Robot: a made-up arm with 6 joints. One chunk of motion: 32 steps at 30 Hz.
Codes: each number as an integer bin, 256 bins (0 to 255) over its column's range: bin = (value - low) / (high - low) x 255, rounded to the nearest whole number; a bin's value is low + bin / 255 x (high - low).
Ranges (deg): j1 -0.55..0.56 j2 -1..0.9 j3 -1.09..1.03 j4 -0.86..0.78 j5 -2.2..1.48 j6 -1.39..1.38
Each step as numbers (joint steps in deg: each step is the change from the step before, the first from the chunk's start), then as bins.
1 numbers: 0.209 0.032 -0.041 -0.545 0.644 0.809
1 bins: 174 139 126 49 197 202
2 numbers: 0.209 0.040 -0.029 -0.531 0.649 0.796
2 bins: 174 140 128 51 197 201
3 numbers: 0.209 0.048 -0.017 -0.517 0.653 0.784
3 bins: 174 141 129 53 198 200
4 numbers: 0.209 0.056 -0.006 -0.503 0.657 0.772
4 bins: 174 142 130 56 198 199
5 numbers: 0.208 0.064 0.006 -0.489 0.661 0.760
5 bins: 174 143 132 58 198 198
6 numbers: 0.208 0.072 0.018 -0.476 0.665 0.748
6 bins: 174 144 133 60 199 197
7 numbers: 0.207 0.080 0.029 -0.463 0.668 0.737
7 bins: 174 145 135 62 199 196
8 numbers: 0.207 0.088 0.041 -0.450 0.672 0.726
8 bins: 174 146 136 64 199 195
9 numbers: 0.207 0.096 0.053 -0.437 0.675 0.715
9 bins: 174 147 137 66 199 194
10 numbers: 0.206 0.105 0.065 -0.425 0.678 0.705
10 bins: 174 148 139 68 199 193
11 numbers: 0.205 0.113 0.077 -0.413 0.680 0.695
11 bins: 173 149 140 70 200 192
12 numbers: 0.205 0.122 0.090 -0.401 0.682 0.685
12 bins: 173 151 142 71 200 191
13 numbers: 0.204 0.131 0.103 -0.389 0.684 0.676
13 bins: 173 152 143 73 200 190
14 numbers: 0.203 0.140 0.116 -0.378 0.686 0.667
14 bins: 173 153 145 75 200 189
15 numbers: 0.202 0.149 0.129 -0.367 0.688 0.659
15 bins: 173 154 147 77 200 189
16 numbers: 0.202 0.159 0.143 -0.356 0.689 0.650
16 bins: 173 156 148 78 200 188
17 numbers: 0.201 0.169 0.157 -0.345 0.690 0.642
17 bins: 173 157 150 80 200 187
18 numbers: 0.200 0.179 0.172 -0.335 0.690 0.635
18 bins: 172 158 152 82 200 186
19 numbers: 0.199 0.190 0.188 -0.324 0.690 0.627
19 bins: 172 160 154 83 200 186
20 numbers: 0.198 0.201 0.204 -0.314 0.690 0.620
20 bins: 172 161 156 85 200 185
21 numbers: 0.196 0.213 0.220 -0.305 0.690 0.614
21 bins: 171 163 158 86 200 184
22 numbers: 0.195 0.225 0.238 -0.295 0.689 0.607
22 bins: 171 164 160 88 200 184
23 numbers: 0.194 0.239 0.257 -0.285 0.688 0.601
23 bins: 171 166 162 89 200 183
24 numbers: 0.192 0.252 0.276 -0.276 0.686 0.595
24 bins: 170 168 164 91 200 183
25 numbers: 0.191 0.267 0.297 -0.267 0.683 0.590
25 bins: 170 170 167 92 200 182
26 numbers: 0.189 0.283 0.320 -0.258 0.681 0.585
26 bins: 170 172 170 94 200 182
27 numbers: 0.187 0.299 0.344 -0.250 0.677 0.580
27 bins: 169 174 172 95 199 181
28 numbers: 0.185 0.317 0.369 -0.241 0.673 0.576
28 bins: 169 177 175 96 199 181
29 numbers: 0.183 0.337 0.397 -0.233 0.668 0.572
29 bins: 168 179 179 97 199 181
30 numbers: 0.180 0.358 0.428 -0.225 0.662 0.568
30 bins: 168 182 183 99 198 180
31 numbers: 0.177 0.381 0.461 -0.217 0.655 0.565
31 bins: 167 185 187 100 198 180
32 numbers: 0.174 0.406 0.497 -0.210 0.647 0.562
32 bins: 166 189 191 101 197 180
